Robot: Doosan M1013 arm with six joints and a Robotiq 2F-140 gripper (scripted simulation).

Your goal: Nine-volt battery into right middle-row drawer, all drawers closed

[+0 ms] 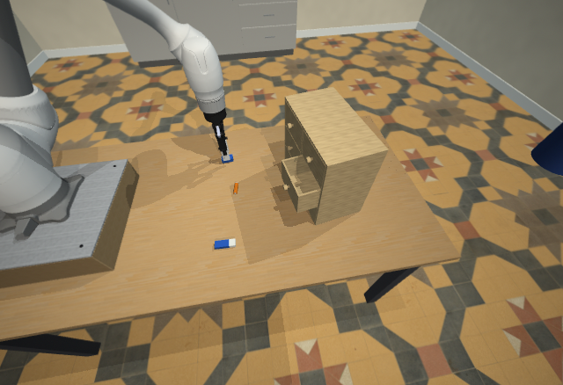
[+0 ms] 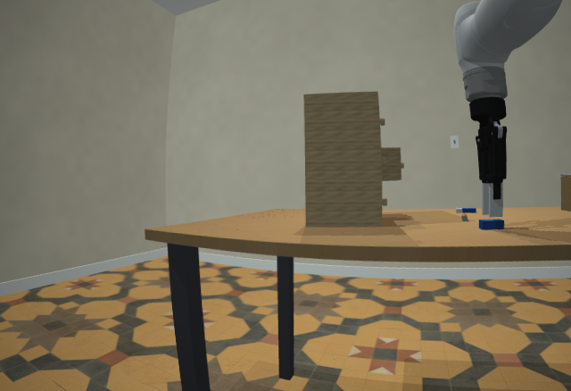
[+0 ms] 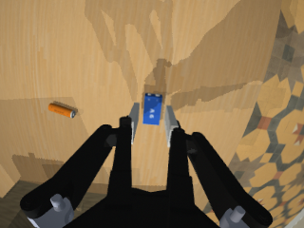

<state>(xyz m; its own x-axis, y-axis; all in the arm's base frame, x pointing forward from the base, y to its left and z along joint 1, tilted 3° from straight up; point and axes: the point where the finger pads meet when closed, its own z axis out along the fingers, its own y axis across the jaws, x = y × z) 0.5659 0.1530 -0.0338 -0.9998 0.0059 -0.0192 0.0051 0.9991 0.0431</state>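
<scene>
My hand is 50 mm above the nine-volt battery and 10 mm past it. From my hand the other things lie so: white eraser-like block 370 mm to the right, 50 mm below, 30 mm behind; small orange cylinder 160 mm to the right, 50 mm below, 20 mm ahead.
</scene>
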